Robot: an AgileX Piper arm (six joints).
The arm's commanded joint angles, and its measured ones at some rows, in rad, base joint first. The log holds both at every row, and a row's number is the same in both.
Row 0, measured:
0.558, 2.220, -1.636, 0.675, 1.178, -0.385
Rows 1 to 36, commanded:
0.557, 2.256, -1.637, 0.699, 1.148, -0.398
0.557, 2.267, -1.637, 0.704, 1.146, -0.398
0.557, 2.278, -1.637, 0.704, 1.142, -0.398
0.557, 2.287, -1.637, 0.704, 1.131, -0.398
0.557, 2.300, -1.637, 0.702, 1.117, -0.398
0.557, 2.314, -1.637, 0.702, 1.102, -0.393
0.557, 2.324, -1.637, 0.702, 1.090, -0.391
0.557, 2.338, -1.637, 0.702, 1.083, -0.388
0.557, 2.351, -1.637, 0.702, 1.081, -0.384
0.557, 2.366, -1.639, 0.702, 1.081, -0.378
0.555, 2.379, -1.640, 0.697, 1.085, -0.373
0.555, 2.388, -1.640, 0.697, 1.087, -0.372
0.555, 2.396, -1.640, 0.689, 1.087, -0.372
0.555, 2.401, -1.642, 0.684, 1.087, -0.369
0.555, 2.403, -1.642, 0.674, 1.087, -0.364
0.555, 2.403, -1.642, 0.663, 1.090, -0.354
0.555, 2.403, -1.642, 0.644, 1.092, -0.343
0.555, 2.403, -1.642, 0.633, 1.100, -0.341
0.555, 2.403, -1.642, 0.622, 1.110, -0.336
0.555, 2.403, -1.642, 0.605, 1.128, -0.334
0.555, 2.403, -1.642, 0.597, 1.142, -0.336
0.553, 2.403, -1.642, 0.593, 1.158, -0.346
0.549, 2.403, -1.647, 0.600, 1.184, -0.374
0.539, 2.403, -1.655, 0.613, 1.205, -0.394
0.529, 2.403, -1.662, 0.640, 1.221, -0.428
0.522, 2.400, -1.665, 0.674, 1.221, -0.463
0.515, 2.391, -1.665, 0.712, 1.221, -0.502
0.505, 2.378, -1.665, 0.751, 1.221, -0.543
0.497, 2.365, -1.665, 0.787, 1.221, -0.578
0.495, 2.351, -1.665, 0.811, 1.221, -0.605
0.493, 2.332, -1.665, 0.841, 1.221, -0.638
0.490, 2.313, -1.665, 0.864, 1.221, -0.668
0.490, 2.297, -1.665, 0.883, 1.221, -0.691
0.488, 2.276, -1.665, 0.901, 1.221, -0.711
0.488, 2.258, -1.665, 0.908, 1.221, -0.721
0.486, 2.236, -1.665, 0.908, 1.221, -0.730
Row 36, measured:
0.497, 2.310, -1.672, 0.881, 1.237, -0.659
